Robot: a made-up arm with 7 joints. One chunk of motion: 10 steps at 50 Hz.
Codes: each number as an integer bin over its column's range. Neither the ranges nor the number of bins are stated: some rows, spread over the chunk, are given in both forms.
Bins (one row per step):
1: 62 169 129 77 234 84 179
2: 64 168 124 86 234 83 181
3: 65 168 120 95 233 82 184
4: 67 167 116 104 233 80 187
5: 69 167 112 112 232 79 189
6: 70 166 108 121 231 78 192
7: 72 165 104 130 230 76 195
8: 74 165 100 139 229 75 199
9: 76 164 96 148 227 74 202
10: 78 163 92 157 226 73 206
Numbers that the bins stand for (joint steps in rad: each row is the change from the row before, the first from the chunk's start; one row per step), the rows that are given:
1: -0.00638 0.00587 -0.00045 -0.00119 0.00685 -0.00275 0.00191
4: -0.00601 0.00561 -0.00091 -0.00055 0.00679 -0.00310 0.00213
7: -0.00564 0.00535 -0.00133 0.00006 0.00663 -0.00344 0.00235
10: -0.00519 0.00509 -0.00175 0.00069 0.00641 -0.00370 0.00265
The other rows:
2: -0.00623 0.00574 -0.00062 -0.00098 0.00685 -0.00284 0.00197
3: -0.00616 0.00574 -0.00076 -0.00076 0.00679 -0.00293 0.00205
5: -0.00586 0.00561 -0.00105 -0.00036 0.00674 -0.00318 0.00219
6: -0.00578 0.00548 -0.00119 -0.00015 0.00668 -0.00327 0.00227
8: -0.00549 0.00535 -0.00147 0.00027 0.00657 -0.00353 0.00246
9: -0.00534 0.00522 -0.00161 0.00048 0.00646 -0.00362 0.00255

